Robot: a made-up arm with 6 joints.
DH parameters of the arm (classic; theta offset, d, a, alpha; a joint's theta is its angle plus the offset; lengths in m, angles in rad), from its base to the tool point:
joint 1: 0 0.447 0.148 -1.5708
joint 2: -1.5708 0 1.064 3.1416
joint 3: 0 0 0.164 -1.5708
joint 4: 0 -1.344 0 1.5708
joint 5: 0 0 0 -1.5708
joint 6: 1.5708 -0.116 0 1.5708
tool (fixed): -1.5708 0 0 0
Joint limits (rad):
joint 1: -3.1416..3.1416
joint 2: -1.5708..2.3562
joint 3: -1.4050..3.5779
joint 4: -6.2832..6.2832
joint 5: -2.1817..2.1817
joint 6: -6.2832..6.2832
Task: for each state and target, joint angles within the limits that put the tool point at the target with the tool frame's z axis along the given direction. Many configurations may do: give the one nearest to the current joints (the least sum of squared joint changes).
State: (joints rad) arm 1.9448 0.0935 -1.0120 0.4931 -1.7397 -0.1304
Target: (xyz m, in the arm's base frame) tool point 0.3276 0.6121 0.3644 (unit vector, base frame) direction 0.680 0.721 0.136
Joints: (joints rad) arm 1.2171 -0.2687 -1.2783 1.0254 -1.2915 -1.1756
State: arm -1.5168 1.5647 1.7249 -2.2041 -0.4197 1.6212
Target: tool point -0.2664 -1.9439 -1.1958 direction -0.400 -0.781 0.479
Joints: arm -1.7269 2.0098 0.9377 -1.9057 -0.3650 1.6323
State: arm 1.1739 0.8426 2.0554 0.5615 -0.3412 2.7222
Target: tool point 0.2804 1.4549 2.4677 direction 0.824 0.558 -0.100
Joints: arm 1.3668 0.9342 2.0502 0.8822 0.2263 3.0537
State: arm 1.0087 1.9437 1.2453 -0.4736 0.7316 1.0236
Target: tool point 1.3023 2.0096 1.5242 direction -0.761 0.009 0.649
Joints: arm 1.0187 1.2593 1.6503 -0.7374 0.7805 1.4073
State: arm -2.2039 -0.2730 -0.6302 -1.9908 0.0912 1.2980
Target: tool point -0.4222 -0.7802 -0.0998 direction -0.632 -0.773 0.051
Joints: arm -2.0359 0.5494 -1.0070 -1.6386 0.2392 1.4140
